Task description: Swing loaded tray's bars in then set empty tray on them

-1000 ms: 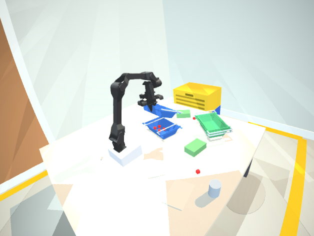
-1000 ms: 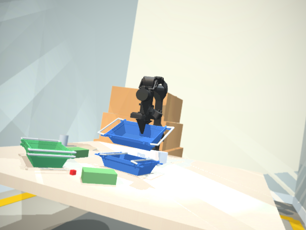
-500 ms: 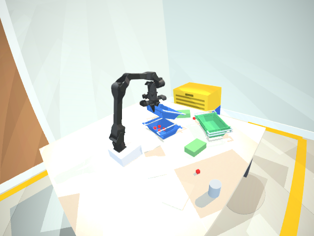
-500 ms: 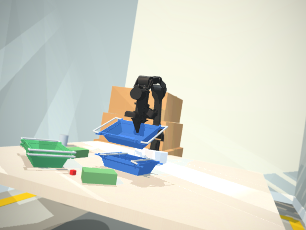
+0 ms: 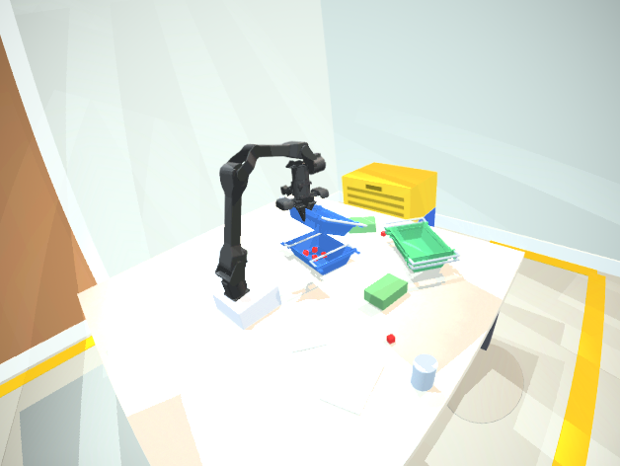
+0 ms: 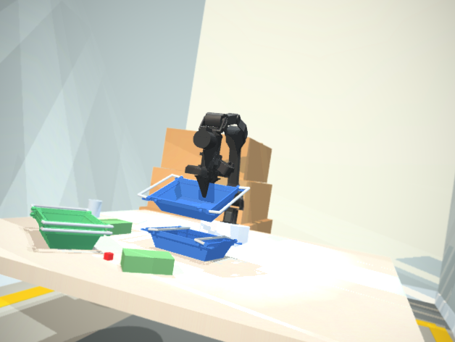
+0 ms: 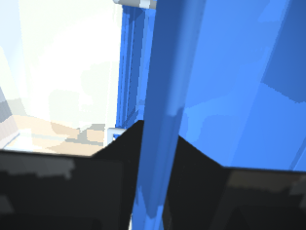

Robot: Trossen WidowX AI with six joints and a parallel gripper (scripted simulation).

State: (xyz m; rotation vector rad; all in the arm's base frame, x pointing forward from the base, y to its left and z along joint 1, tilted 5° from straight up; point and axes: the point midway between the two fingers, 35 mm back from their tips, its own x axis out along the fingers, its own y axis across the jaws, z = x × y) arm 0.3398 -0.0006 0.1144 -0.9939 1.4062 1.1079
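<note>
My gripper tip is 70 mm short of the blue tray and 20 mm to the left of it. From my gripper tip the other things lie so: pale cylinder: 580 mm to the right, 240 mm behind, 140 mm below.
</note>
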